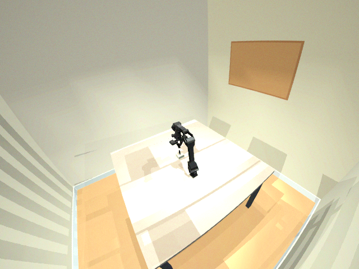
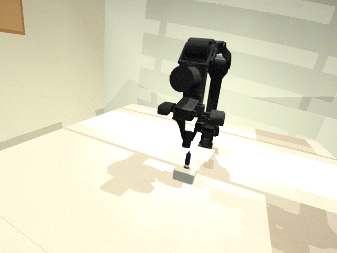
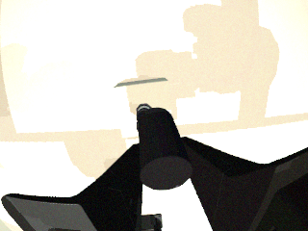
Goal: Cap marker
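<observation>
The dark marker is 60 mm below my gripper tip, 10 mm to the left of it and 10 mm behind it. From my gripper tip the other things lie so: dark cap right at my gripper tip; then pale holder block 120 mm below, 10 mm to the left, 10 mm behind.
</observation>
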